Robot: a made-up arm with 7 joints.
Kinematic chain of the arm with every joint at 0, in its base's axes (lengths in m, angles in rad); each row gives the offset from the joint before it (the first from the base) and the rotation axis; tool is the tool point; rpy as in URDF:
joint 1: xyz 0 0 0.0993 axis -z
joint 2: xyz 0 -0.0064 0.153 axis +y
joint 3: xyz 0 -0.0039 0.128 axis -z
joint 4: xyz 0 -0.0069 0.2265 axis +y
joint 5: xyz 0 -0.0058 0.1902 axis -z
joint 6: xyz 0 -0.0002 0.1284 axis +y
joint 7: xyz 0 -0.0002 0.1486 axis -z
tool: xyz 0 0 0 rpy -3.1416 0 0
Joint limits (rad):
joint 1: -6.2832..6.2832
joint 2: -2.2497..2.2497
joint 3: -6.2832..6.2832
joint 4: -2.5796..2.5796
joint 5: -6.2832..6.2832
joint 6: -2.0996..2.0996
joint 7: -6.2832..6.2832
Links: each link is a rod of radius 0.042 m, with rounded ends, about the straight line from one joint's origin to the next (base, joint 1, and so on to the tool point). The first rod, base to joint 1, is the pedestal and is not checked.
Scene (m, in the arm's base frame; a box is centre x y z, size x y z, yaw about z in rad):
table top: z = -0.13
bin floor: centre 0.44 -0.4 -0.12 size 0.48 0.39 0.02 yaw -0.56
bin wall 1: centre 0.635 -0.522 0 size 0.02 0.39 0.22 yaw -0.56
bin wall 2: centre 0.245 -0.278 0 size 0.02 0.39 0.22 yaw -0.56
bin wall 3: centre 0.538 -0.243 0 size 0.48 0.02 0.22 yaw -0.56
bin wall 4: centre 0.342 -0.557 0 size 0.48 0.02 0.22 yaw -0.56
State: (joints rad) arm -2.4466 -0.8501 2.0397 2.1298 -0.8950 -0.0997 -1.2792
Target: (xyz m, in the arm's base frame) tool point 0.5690 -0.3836 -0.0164
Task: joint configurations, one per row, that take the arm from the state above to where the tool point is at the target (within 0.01 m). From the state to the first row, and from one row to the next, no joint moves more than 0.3 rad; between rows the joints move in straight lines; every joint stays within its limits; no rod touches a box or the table.
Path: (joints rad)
1: -2.3495 -0.9137 2.0916 1.9056 -0.8846 -0.1287 -1.2792
2: -2.2524 -0.9773 2.1436 1.6815 -0.8742 -0.1577 -1.2792
3: -2.1554 -1.0409 2.1955 1.4573 -0.8637 -0.1867 -1.2792
4: -2.0583 -1.1045 2.2474 1.2332 -0.8533 -0.2157 -1.2792
5: -2.1246 -1.3176 2.3081 1.1076 -0.8502 -0.2343 -1.2792
6: -2.1909 -1.5308 2.3689 0.9819 -0.8470 -0.2529 -1.2792

